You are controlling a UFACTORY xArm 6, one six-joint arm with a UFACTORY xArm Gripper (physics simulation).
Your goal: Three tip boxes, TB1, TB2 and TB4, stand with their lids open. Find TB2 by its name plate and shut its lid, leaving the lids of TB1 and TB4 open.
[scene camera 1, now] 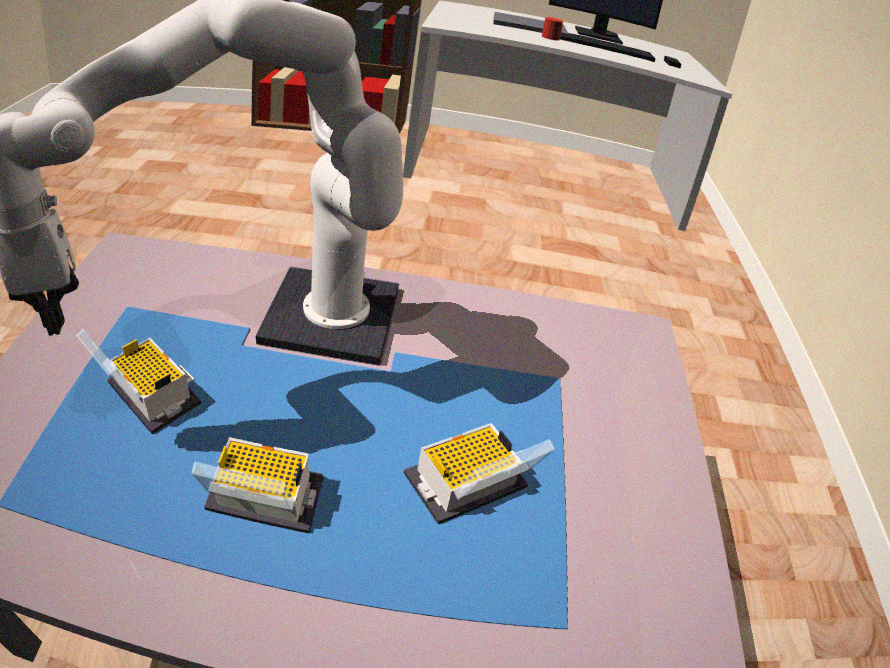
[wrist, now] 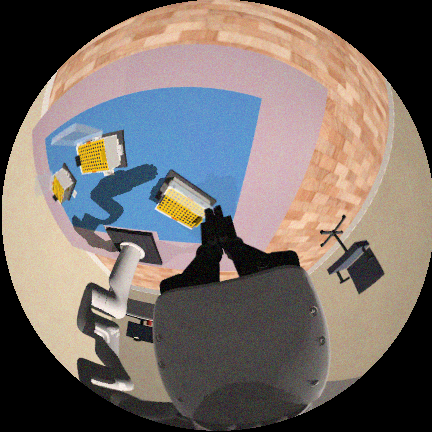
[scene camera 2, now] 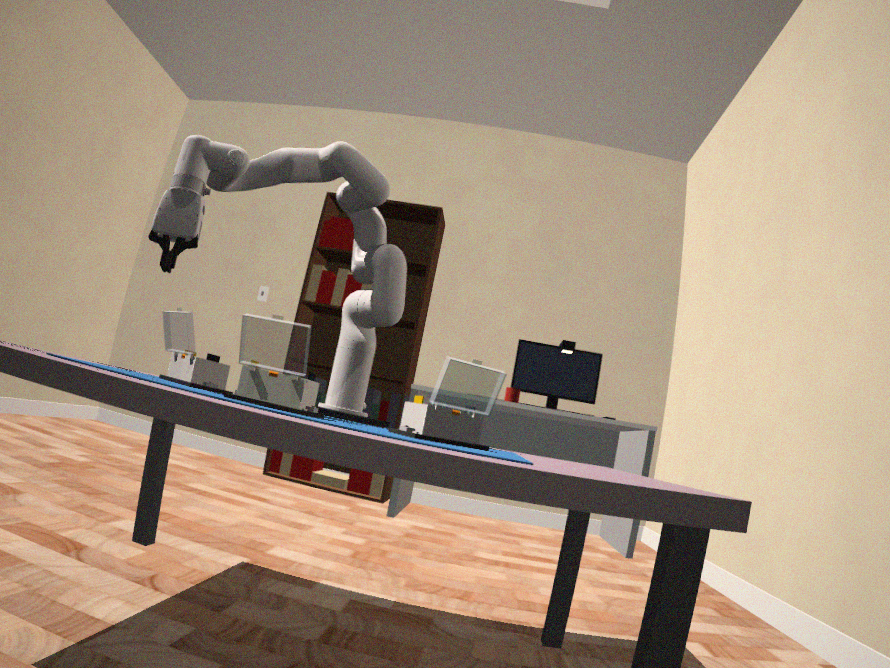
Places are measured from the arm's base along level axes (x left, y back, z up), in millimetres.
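Pixels of known places: gripper, fingertip midpoint: [scene camera 1: 56, 329] [wrist: 215, 216] [scene camera 2: 165, 270]; arm's base, origin of the base link: [scene camera 1: 336, 308] [wrist: 132, 249] [scene camera 2: 342, 412].
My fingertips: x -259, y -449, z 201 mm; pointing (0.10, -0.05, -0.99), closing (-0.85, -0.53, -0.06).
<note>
For each thing: its top centre in the pictures, then the offset to it from my fingertips. Level surfaces: height alone.
- TB2, middle of its top: [scene camera 1: 151, 361] [scene camera 2: 205, 357] [wrist: 178, 213] dx +53, dy +134, dz -150 mm
- TB4, middle of its top: [scene camera 1: 259, 462] [wrist: 86, 159] dx +319, dy +23, dz -142 mm
- TB1, middle of its top: [scene camera 1: 473, 449] [scene camera 2: 445, 401] [wrist: 54, 191] dx +585, dy +162, dz -142 mm
- blue mat, its level: dz -216 mm
- pink table, its level: dz -219 mm
TB2 [scene camera 1: 169, 396] [scene camera 2: 208, 373] [wrist: 179, 206] is the left box in both scene views, nearest the fingers in the wrist view; its clear lid [scene camera 1: 94, 352] [scene camera 2: 179, 332] stands open. TB4 [scene camera 1: 260, 463] [scene camera 2: 269, 389] [wrist: 94, 156] is the middle box, its lid [scene camera 2: 273, 345] [wrist: 75, 135] open. TB1 [scene camera 1: 467, 456] [scene camera 2: 454, 425] [wrist: 61, 188] is the right box, its lid [scene camera 1: 535, 455] [scene camera 2: 467, 384] open. Name plates are not readable. My gripper [scene camera 1: 54, 327] [scene camera 2: 166, 267] [wrist: 215, 216] is shut and empty, raised near TB2's lid side, apart from the lid.
The boxes stand on a blue mat [scene camera 1: 431, 575] [wrist: 215, 115] on the pink table [scene camera 1: 632, 503]. The arm's dark base plate [scene camera 1: 276, 327] [wrist: 155, 250] is behind the mat. A desk [scene camera 1: 690, 71] and a bookshelf [scene camera 2: 433, 251] stand beyond the table.
</note>
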